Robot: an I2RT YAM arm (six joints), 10 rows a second.
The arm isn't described. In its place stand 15 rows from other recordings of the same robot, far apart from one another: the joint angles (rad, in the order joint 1, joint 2, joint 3, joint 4, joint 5, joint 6), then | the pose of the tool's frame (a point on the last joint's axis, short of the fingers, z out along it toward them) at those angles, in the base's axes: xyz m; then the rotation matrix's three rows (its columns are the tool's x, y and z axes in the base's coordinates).
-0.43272, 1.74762, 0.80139, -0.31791, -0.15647, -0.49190 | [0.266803 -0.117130 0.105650], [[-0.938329 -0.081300 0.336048], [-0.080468 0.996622 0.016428], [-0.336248 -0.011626 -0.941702]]
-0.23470, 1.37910, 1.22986, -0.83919, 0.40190, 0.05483 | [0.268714 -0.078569 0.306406], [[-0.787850 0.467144 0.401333], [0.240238 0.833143 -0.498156], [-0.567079 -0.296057 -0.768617]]
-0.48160, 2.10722, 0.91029, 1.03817, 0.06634, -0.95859 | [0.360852 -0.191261 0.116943], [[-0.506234 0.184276 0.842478], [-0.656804 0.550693 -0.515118], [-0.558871 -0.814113 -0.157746]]
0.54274, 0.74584, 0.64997, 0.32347, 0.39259, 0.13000 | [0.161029 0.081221 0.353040], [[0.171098 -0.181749 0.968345], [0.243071 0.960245 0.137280], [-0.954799 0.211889 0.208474]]
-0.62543, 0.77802, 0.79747, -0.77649, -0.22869, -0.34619 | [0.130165 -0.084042 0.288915], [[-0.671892 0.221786 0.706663], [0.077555 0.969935 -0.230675], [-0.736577 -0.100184 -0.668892]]
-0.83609, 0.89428, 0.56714, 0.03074, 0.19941, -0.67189 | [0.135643 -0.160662 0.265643], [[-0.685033 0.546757 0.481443], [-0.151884 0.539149 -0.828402], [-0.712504 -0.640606 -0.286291]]
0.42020, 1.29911, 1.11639, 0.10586, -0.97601, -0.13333 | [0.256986 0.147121 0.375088], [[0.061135 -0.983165 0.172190], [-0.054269 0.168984 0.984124], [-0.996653 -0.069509 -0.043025]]
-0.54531, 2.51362, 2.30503, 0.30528, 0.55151, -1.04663 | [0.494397 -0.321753 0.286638], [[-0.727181 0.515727 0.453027], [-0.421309 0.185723 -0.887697], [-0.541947 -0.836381 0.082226]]
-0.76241, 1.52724, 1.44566, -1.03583, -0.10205, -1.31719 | [0.223437 -0.208378 0.318726], [[-0.796970 -0.465028 0.385471], [-0.570454 0.789258 -0.227275], [-0.198547 -0.401025 -0.894292]]
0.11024, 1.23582, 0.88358, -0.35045, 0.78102, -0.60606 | [0.260812 0.003654 0.270455], [[-0.787606 0.008747 0.616118], [-0.494201 0.588242 -0.640107], [-0.368025 -0.808638 -0.458980]]
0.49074, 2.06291, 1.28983, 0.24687, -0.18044, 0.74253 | [0.399414 0.220667 0.163269], [[-0.732403 -0.142896 0.665708], [0.362831 0.745427 0.559189], [-0.576143 0.651091 -0.494105]]
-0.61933, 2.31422, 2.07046, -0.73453, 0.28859, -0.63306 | [0.410453 -0.305054 0.217245], [[-0.950366 0.153367 0.270709], [-0.019000 0.839837 -0.542505], [-0.310554 -0.520722 -0.795239]]
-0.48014, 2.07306, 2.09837, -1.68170, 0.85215, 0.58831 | [0.326577 -0.200290 0.313996], [[-0.598028 0.695904 -0.397593], [0.723389 0.255083 -0.641593], [-0.345068 -0.671304 -0.655956]]
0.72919, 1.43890, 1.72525, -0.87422, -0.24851, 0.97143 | [0.213142 0.202176 0.441789], [[-0.892553 -0.108927 0.437589], [0.275777 0.635920 0.720800], [-0.356787 0.764029 -0.537553]]
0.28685, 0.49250, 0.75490, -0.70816, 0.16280, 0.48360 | [0.104154 0.024708 0.312777], [[-0.430702 0.069285 0.899831], [0.351317 0.931275 0.096450], [-0.831308 0.357667 -0.425443]]
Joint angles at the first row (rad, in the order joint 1, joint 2, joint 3, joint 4, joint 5, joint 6):
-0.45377 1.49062 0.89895 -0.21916 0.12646 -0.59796
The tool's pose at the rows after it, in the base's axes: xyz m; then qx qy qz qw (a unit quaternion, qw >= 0):
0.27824 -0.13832 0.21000 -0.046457 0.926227 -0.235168 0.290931
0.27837 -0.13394 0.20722 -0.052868 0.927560 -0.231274 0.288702
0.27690 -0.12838 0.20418 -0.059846 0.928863 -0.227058 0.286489
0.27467 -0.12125 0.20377 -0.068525 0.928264 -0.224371 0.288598
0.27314 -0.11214 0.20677 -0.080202 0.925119 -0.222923 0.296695
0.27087 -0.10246 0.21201 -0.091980 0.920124 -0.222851 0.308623
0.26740 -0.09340 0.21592 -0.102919 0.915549 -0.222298 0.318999
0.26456 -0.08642 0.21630 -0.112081 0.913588 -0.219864 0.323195
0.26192 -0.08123 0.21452 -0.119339 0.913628 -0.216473 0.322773
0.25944 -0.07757 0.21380 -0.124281 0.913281 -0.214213 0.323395
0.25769 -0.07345 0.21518 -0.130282 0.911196 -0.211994 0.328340
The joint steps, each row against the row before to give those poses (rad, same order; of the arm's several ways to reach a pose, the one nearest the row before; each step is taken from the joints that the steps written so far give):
0.00688 0.00000 -0.00192 0.00039 0.00000 0.00038
0.01296 -0.00116 -0.00991 -0.00039 0.00000 0.00000
0.01451 -0.00802 -0.01717 -0.00039 0.00001 0.00039
0.01866 -0.01906 -0.01869 -0.00037 -0.00002 -0.00002
0.02635 -0.02706 -0.01448 -0.00037 -0.00037 0.00001
0.02824 -0.03510 -0.01373 -0.00040 0.00001 0.00040
0.02593 -0.03551 -0.01757 -0.00001 0.00000 -0.00001
0.02060 -0.02210 -0.01676 -0.00076 -0.00001 0.00000
0.01524 -0.01375 -0.01604 -0.00267 -0.00001 -0.00002
0.01030 -0.01333 -0.01221 -0.00264 -0.00076 0.00001
0.01258 -0.01566 -0.00762 -0.00118 -0.00344 -0.00001

